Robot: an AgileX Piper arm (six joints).
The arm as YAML. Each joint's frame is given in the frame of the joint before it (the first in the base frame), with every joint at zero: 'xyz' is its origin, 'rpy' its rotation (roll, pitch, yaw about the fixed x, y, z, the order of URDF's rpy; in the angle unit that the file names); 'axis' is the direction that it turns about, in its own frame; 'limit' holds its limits. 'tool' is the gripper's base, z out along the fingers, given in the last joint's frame.
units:
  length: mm
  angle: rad
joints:
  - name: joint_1
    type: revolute
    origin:
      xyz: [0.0, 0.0, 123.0]
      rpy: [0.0, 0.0, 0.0]
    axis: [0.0, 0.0, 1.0]
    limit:
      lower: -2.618
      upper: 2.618
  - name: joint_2
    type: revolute
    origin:
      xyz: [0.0, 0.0, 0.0]
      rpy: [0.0, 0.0, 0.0]
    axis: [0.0, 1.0, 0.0]
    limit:
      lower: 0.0
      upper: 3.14
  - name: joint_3
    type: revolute
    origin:
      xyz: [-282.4, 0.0, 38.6]
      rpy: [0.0, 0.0, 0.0]
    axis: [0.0, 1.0, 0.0]
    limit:
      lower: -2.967
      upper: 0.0
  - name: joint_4
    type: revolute
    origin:
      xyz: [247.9, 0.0, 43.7]
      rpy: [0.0, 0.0, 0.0]
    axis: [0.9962, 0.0, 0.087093]
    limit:
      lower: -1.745
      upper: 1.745
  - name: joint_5
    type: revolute
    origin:
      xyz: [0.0, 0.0, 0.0]
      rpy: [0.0, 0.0, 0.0]
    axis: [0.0, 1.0, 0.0]
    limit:
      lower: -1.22
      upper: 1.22
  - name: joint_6
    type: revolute
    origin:
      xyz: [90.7, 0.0, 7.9]
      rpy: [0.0, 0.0, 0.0]
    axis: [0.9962, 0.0, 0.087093]
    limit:
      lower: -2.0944
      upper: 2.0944
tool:
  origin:
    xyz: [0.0, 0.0, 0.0]
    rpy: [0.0, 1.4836, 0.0]
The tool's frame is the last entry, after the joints.
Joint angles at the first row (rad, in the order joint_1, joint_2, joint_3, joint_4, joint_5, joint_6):
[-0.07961, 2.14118, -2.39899, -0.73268, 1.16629, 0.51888]
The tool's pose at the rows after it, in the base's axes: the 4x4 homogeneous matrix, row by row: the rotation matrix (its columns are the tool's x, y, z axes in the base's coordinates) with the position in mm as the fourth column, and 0 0 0 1 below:
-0.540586 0.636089 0.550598 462.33; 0.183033 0.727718 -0.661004 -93.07; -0.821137 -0.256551 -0.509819 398.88; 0 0 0 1
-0.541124 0.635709 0.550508 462.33; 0.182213 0.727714 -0.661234 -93.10; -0.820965 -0.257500 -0.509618 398.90; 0 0 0 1
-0.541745 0.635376 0.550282 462.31; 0.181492 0.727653 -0.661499 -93.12; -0.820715 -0.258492 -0.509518 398.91; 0 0 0 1
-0.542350 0.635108 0.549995 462.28; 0.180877 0.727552 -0.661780 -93.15; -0.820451 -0.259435 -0.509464 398.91; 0 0 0 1
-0.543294 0.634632 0.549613 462.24; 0.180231 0.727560 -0.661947 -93.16; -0.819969 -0.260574 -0.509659 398.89; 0 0 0 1
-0.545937 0.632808 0.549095 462.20; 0.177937 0.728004 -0.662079 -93.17; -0.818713 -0.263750 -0.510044 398.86; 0 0 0 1
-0.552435 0.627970 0.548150 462.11; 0.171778 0.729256 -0.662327 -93.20; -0.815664 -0.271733 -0.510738 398.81; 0 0 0 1
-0.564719 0.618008 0.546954 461.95; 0.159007 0.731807 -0.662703 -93.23; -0.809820 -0.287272 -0.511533 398.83; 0 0 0 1
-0.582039 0.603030 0.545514 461.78; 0.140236 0.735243 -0.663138 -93.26; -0.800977 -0.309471 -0.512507 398.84; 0 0 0 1
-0.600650 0.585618 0.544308 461.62; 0.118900 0.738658 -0.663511 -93.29; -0.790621 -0.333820 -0.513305 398.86; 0 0 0 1
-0.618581 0.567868 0.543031 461.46; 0.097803 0.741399 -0.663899 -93.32; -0.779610 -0.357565 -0.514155 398.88; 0 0 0 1
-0.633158 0.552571 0.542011 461.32; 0.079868 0.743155 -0.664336 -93.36; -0.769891 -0.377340 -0.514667 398.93; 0 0 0 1
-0.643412 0.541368 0.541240 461.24; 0.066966 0.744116 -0.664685 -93.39; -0.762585 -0.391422 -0.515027 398.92; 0 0 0 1
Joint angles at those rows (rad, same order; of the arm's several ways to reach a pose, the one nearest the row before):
[-0.07960, 2.14115, -2.39893, -0.73304, 1.16628, 0.51840]
[-0.07962, 2.14122, -2.39907, -0.73336, 1.16631, 0.51748]
[-0.07961, 2.14123, -2.39908, -0.73371, 1.16650, 0.51664]
[-0.07963, 2.14118, -2.39898, -0.73406, 1.16670, 0.51591]
[-0.07961, 2.14113, -2.39888, -0.73420, 1.16712, 0.51480]
[-0.07961, 2.14120, -2.39903, -0.73418, 1.16784, 0.51108]
[-0.07963, 2.14122, -2.39912, -0.73416, 1.16908, 0.50161]
[-0.07963, 2.14116, -2.39941, -0.73418, 1.17082, 0.48279]
[-0.07961, 2.14120, -2.39992, -0.73418, 1.17297, 0.45552]
[-0.07961, 2.14115, -2.40023, -0.73420, 1.17472, 0.42519]
[-0.07961, 2.14115, -2.40067, -0.73420, 1.17662, 0.39516]
[-0.07962, 2.14114, -2.40106, -0.73439, 1.17811, 0.36992]
[-0.07961, 2.14114, -2.40117, -0.73463, 1.17908, 0.35193]

